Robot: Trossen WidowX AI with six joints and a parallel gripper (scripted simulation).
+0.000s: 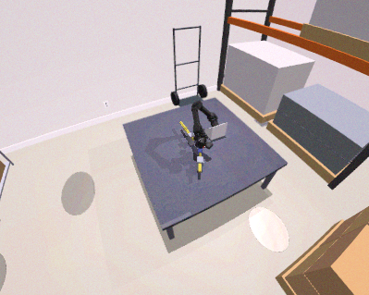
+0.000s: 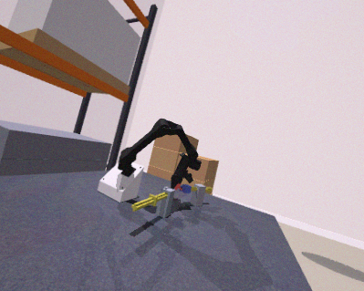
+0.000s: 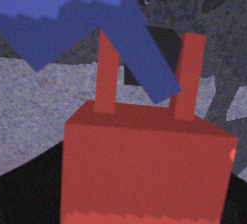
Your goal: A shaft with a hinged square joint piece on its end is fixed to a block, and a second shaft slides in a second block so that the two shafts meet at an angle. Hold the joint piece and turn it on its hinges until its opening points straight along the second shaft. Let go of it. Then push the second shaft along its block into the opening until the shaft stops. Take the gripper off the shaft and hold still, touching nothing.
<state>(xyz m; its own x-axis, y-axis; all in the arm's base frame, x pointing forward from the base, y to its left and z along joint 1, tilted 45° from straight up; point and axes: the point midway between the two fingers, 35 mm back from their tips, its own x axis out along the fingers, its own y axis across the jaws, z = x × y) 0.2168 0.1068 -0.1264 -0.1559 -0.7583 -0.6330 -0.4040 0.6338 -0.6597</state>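
Now: gripper tip 3 cm below the red joint piece, 2 cm short of it and 1 cm to the right of it.
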